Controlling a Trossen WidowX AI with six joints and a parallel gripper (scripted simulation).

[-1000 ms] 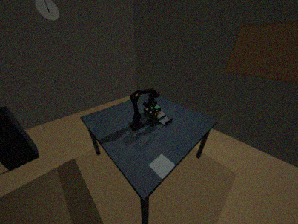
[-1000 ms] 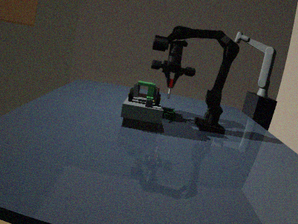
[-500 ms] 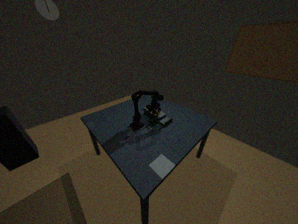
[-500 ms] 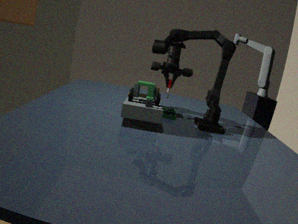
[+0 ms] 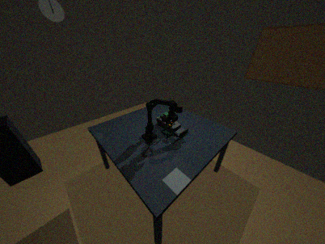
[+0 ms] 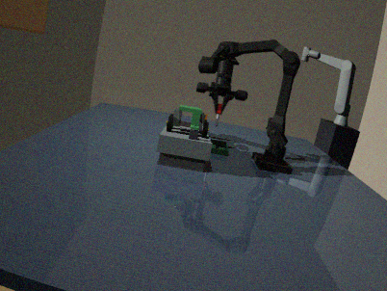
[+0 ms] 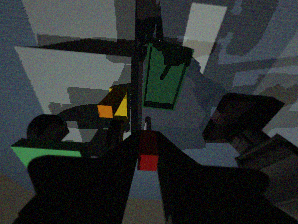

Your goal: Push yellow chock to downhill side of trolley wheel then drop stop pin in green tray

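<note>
Now: gripper tip 140 mm above the green tray, 20 mm past it and 10 mm to the left of it. Round my gripper tip: yellow chock (50 mm below, 40 mm ahead, 10 mm to the left); red-headed stop pin (right at my gripper tip); green-topped trolley (110 mm ahead, 90 mm to the left, 20 mm below).
</note>
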